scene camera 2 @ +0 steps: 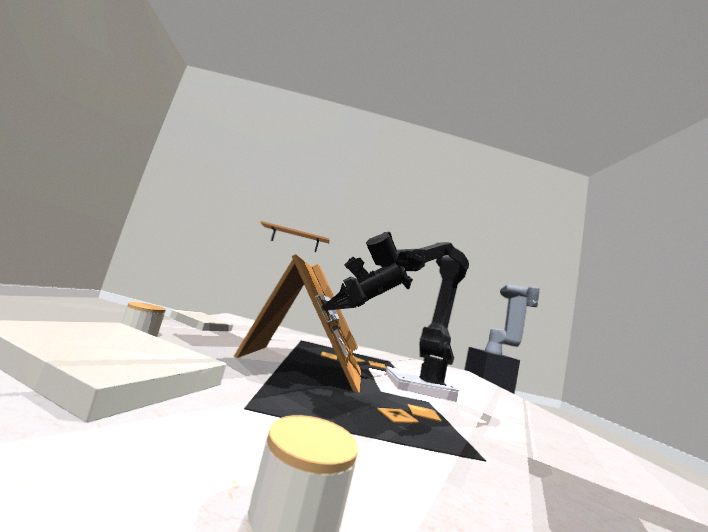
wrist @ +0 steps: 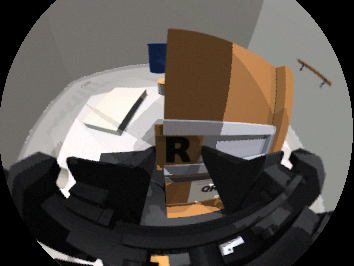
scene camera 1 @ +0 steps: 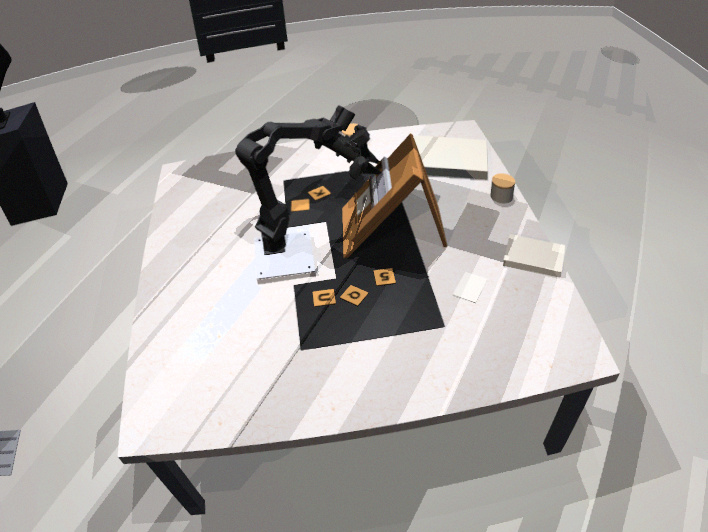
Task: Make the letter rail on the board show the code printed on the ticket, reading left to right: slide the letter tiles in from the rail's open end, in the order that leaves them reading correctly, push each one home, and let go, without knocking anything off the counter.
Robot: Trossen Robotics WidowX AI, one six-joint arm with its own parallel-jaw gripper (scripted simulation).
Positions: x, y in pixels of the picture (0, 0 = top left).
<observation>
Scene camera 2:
gripper: 324, 308
lidded canister: 144, 317
cream wedge block: 201, 321
lidded canister: 307, 466
black mat: 306, 384
slanted board: 298, 273
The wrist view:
gripper: 179, 149
slanted board: 242, 104
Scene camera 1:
gripper: 379, 167
black mat: 408, 306
slanted board: 403, 170
</observation>
